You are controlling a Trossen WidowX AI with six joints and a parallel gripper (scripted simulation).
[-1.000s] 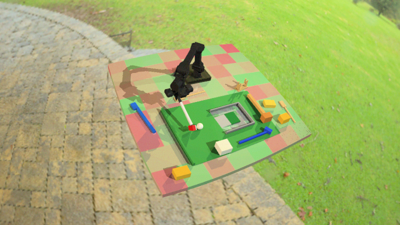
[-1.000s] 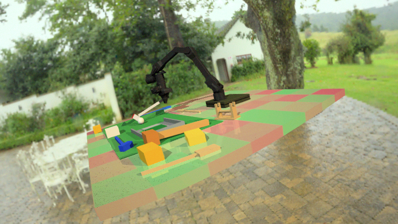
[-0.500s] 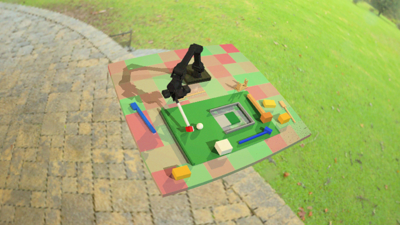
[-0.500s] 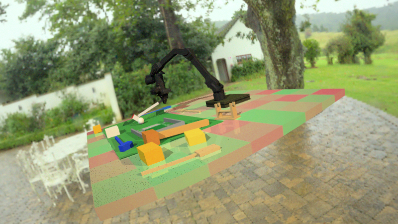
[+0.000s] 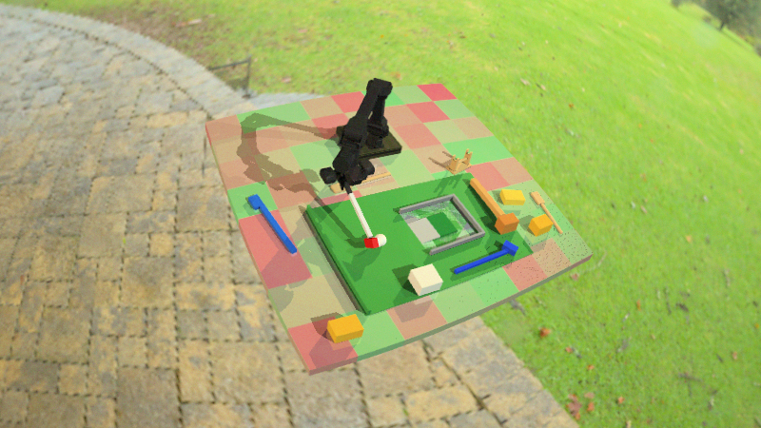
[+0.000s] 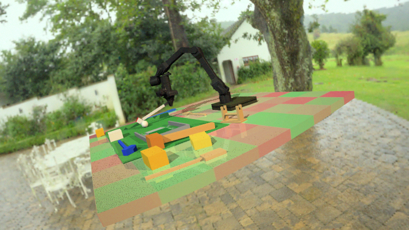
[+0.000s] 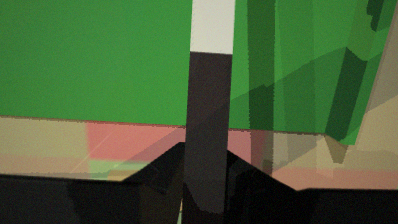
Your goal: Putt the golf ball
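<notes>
The red putter lies 12 cm ahead of my gripper tip and 1 cm to the left of it. From my gripper tip the other things lie so: green mat (22 cm ahead, 23 cm to the left, 7 cm below); then white golf ball (22 cm ahead, 6 cm to the left, 5 cm below); then cream block (42 cm ahead, 10 cm to the left, 5 cm below).
</notes>
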